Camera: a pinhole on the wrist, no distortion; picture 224 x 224 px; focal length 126.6 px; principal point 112.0 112.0 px. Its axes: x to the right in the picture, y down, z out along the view. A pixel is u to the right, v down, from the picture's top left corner.
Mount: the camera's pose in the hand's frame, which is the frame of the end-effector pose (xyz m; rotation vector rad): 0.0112 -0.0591 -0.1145 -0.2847 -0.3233 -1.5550
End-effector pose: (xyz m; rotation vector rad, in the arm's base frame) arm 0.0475 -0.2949 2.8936 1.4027 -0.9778 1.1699
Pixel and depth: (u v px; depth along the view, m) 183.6 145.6 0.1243
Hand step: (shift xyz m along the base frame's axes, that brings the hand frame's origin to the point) 0.0871 -0.0151 0.0242
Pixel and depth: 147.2 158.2 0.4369
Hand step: 0.0898 -0.3313 0.1520
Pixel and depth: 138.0 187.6 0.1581
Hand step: 0.0558 -0.0392 0.0933
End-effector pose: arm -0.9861 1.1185 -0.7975 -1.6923 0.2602 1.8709
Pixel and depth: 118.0 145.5 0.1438
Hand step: -0.0130 0.0339 -0.0374
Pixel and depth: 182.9 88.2 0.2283
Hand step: -0.0707 0.1365 0.0830
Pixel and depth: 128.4 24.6 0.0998
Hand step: 0.0347 -0.0008 0.0623
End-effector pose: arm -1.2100 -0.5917 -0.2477 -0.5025 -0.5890 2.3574
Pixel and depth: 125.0 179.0 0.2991
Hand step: -0.2160 0.0414 0.1013
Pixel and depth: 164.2 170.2 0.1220
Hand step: -0.0254 0.0786 0.0343
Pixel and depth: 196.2 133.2 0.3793
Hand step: -0.1345 0.0523 0.3416
